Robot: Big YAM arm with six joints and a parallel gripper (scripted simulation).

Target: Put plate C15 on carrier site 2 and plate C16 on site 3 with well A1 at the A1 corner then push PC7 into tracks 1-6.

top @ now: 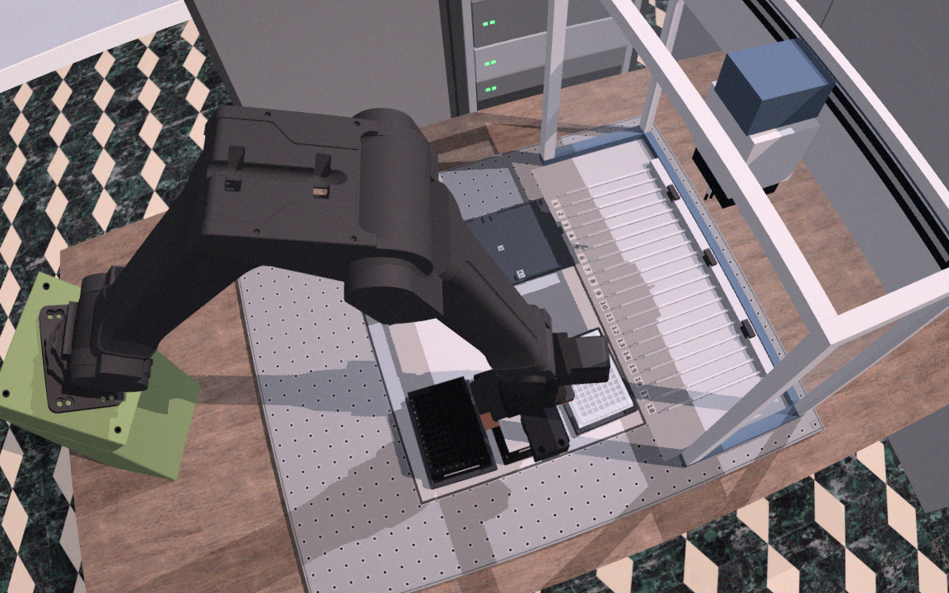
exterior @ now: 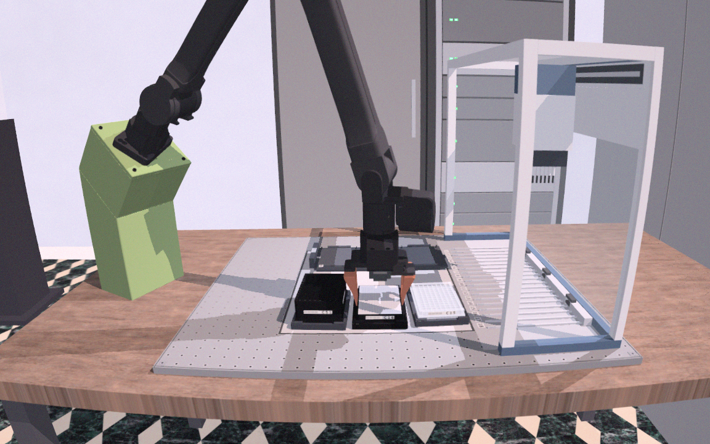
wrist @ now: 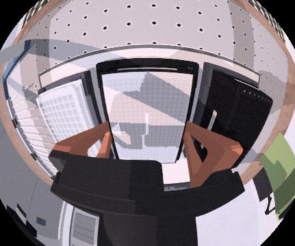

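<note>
The nest S2 is 2 cm below my hand. The rest, counted from my hand: white 96-well plate C15: 11 cm ahead, 1 cm below; dark carrier PC7: 3 cm ahead, 26 cm to the left, 1 cm below; nest S3: 11 cm ahead, 2 cm below.
</note>
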